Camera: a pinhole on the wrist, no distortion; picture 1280 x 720 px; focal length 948.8 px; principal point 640.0 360.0 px. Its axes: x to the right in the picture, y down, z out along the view. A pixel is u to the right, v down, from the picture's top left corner.
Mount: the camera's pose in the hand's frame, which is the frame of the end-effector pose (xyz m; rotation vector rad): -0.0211 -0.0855 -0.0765 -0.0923 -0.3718 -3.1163
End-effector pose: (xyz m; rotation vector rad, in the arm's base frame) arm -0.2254 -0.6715 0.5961 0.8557 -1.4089 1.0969
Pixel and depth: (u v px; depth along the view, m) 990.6 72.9 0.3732
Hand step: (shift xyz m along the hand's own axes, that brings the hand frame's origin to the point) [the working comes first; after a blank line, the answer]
In the camera's frame: 0.1379 -0.1129 0.3732

-0.1381 0.1127 0.2671
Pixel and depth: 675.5 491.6 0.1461
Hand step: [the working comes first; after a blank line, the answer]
In the camera's frame: 0.0055 0.0203 0.1461

-0.0179 -0.0708 0.0703
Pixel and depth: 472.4 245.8 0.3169
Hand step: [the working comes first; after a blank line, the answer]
In the camera's frame: -0.0560 -0.0381 0.3169

0.0529 0.0258 0.2187
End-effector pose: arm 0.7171 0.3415 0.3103 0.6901 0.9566 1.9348
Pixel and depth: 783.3 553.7 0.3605
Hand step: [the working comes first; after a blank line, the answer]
In the camera's frame: 0.0544 0.0736 0.3605

-0.0538 -0.0720 0.2938
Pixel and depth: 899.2 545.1 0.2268
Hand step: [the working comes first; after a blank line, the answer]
In the camera's frame: 0.0620 0.0442 0.2268

-0.0694 -0.0749 0.1576
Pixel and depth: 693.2 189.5 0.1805
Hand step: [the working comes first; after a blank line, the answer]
In the camera's frame: 0.0101 -0.0324 0.1805

-0.0210 -0.0115 0.0916
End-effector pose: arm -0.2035 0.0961 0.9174 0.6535 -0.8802 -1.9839
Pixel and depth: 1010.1 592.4 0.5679
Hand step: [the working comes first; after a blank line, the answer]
In the camera's frame: 0.2215 0.1391 0.5679

-0.2080 -0.0860 0.5202
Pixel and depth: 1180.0 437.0 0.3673
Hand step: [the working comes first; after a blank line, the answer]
In the camera's frame: 0.2090 0.0298 0.3673

-0.2082 -0.0270 0.2991
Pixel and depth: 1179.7 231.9 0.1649
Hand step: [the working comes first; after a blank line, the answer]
In the camera's frame: 0.0938 -0.0223 0.1649

-0.1053 -0.0246 0.0838
